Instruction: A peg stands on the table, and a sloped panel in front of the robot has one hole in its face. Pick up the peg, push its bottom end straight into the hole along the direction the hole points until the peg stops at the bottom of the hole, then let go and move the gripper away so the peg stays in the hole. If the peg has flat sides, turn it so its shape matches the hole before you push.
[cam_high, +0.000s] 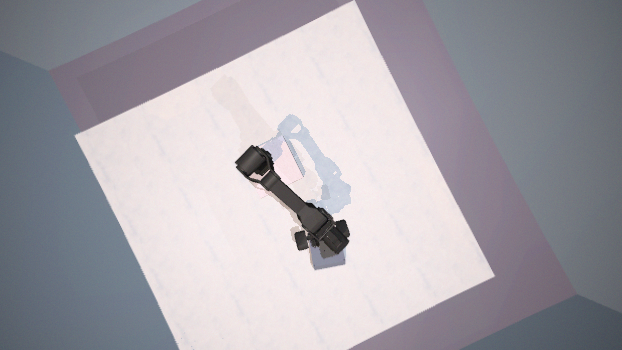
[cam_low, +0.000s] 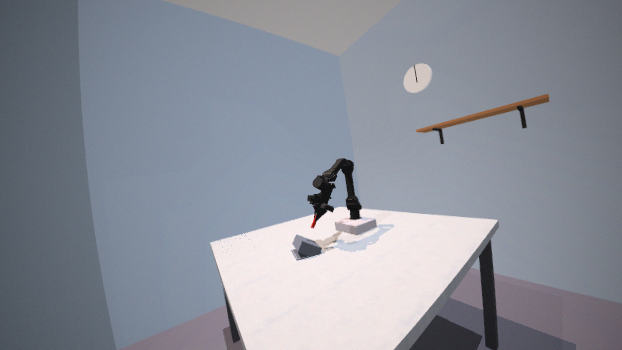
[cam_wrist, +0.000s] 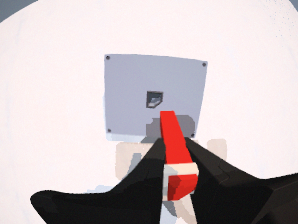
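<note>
The grey sloped panel lies 70 mm ahead of my gripper tip, 10 mm to the right of it and 120 mm below it. Also, from my gripper tip: red peg: 10 mm behind, 10 mm above.
</note>
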